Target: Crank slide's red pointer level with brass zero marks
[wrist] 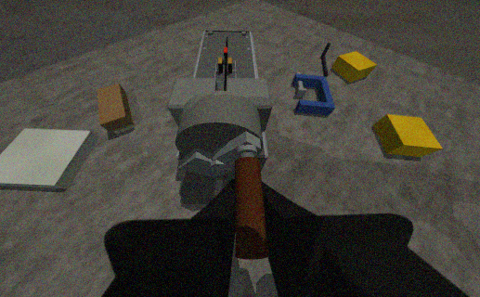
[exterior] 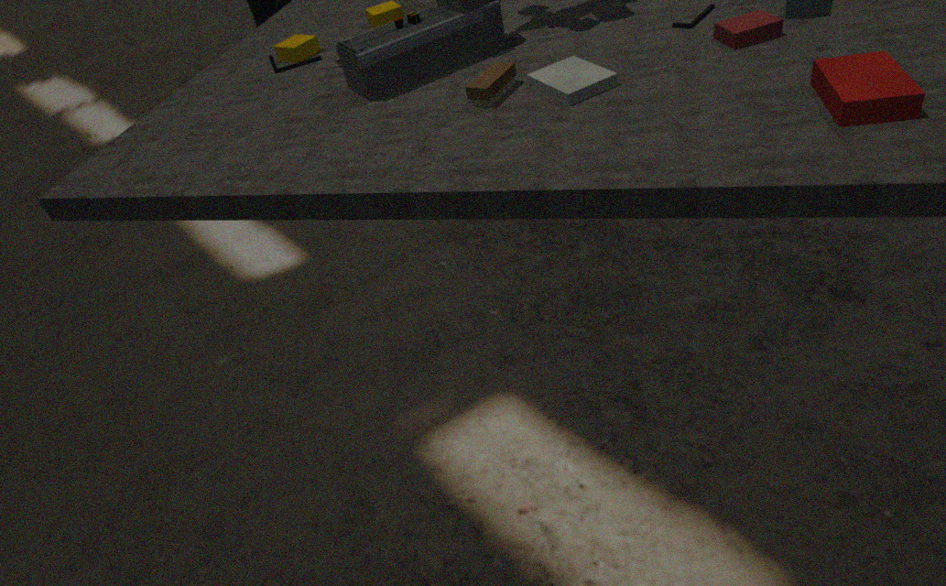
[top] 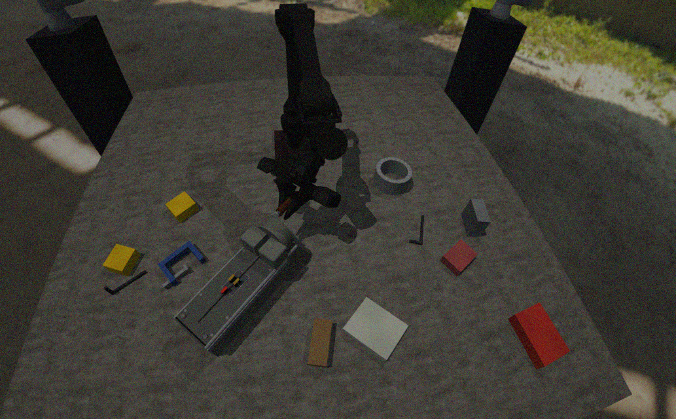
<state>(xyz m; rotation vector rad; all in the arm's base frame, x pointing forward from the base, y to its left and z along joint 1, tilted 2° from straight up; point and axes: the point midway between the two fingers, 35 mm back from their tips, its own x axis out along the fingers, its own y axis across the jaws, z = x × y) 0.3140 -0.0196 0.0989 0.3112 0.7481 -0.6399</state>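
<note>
My gripper tip is now 1 cm past the brown crank handle, 1 cm to the right of it and 3 cm below it. The rest, counted from my gripper tip: white plate: 23 cm ahead, 18 cm to the left, 7 cm below; then red pointer: 16 cm ahead, 11 cm to the right; then brown block: 25 cm ahead, 6 cm to the left, 7 cm below.
</note>
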